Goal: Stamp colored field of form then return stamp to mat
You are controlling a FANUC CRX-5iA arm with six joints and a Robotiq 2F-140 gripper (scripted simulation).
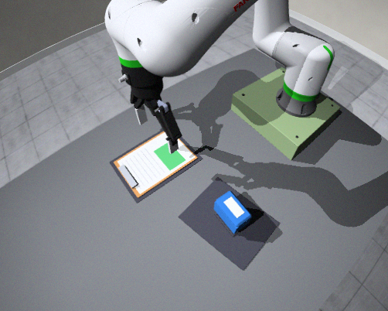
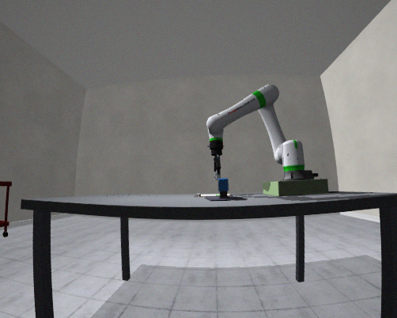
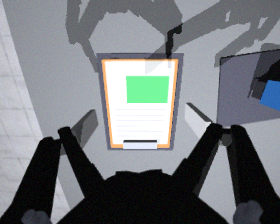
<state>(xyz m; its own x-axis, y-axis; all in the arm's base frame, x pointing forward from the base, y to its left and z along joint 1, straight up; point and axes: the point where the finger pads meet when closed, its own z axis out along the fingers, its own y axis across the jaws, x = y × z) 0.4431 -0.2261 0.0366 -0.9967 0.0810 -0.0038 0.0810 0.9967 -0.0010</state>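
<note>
Now: the blue stamp 300 mm to the left of my hand, 60 mm below it and 30 mm ahead of it. The rest, counted from my hand: dark mat: 300 mm to the left, 110 mm below, 30 mm ahead.
</note>
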